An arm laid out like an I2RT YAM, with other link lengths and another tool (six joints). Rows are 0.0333 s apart.
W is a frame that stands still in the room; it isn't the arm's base.
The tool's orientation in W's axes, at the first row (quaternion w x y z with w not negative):
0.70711, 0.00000, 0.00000, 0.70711
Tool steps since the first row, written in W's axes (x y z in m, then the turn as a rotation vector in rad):
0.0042, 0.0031, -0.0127, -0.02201, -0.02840, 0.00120
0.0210, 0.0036, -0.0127, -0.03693, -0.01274, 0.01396
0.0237, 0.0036, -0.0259, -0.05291, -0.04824, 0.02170
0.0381, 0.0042, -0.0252, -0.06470, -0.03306, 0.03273
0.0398, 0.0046, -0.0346, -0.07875, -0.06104, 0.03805
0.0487, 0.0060, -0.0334, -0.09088, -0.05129, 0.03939
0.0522, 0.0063, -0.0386, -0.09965, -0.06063, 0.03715
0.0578, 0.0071, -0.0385, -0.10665, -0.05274, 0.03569
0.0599, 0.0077, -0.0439, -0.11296, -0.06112, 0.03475
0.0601, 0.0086, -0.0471, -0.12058, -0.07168, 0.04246
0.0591, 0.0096, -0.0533, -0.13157, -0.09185, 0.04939
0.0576, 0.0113, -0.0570, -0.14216, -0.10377, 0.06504
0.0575, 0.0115, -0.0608, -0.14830, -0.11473, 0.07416
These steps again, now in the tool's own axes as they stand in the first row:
0.0031, -0.0042, -0.0127, -0.02840, 0.02201, 0.00120
0.0036, -0.0210, -0.0127, -0.01274, 0.03693, 0.01396
0.0036, -0.0237, -0.0259, -0.04824, 0.05291, 0.02170
0.0042, -0.0381, -0.0252, -0.03306, 0.06470, 0.03273
0.0046, -0.0398, -0.0346, -0.06104, 0.07875, 0.03805
0.0060, -0.0487, -0.0334, -0.05129, 0.09088, 0.03939
0.0063, -0.0522, -0.0386, -0.06063, 0.09965, 0.03715
0.0071, -0.0578, -0.0385, -0.05274, 0.10665, 0.03569
0.0077, -0.0599, -0.0439, -0.06112, 0.11296, 0.03475
0.0086, -0.0601, -0.0471, -0.07168, 0.12058, 0.04246
0.0096, -0.0591, -0.0533, -0.09185, 0.13157, 0.04939
0.0113, -0.0576, -0.0570, -0.10377, 0.14216, 0.06504
0.0115, -0.0575, -0.0608, -0.11473, 0.14830, 0.07416

